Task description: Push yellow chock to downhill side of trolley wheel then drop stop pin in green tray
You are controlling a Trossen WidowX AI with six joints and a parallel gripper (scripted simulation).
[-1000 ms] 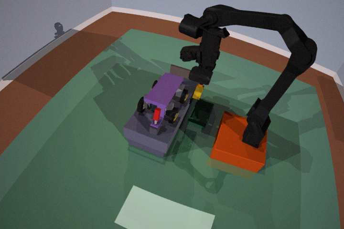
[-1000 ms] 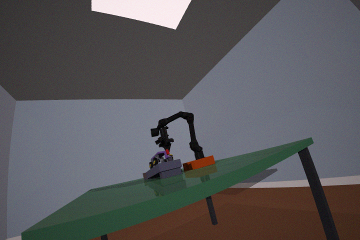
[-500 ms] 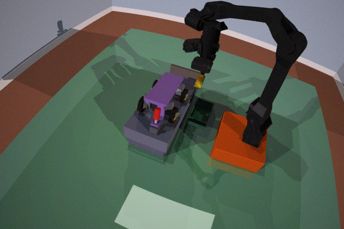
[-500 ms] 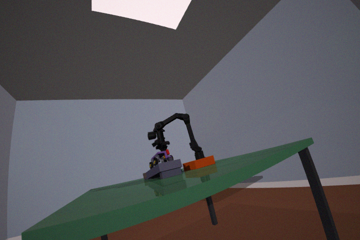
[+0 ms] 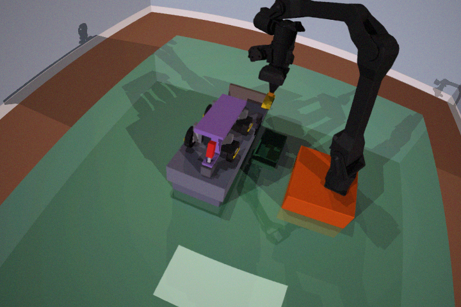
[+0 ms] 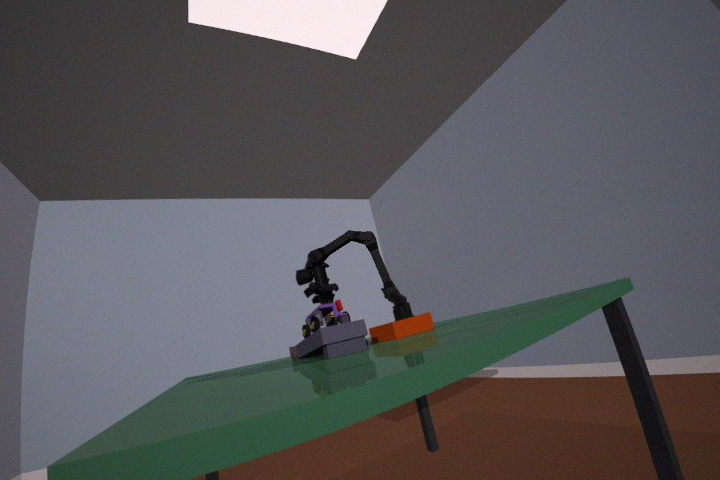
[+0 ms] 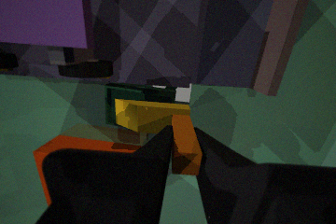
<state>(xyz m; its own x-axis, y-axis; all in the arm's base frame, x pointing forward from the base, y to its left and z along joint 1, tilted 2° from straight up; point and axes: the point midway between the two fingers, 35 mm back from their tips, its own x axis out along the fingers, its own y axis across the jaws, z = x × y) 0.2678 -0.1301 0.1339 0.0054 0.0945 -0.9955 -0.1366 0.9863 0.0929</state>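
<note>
The stop pin is 280 mm to the left of my gripper tip, 30 mm ahead of it and 20 mm below it. Round my gripper tip: purple trolley (170 mm to the left, 60 mm ahead, 40 mm below); then green tray (160 mm below, 70 mm to the left, 50 mm behind); then yellow chock (20 mm to the left, 10 mm below).
</note>
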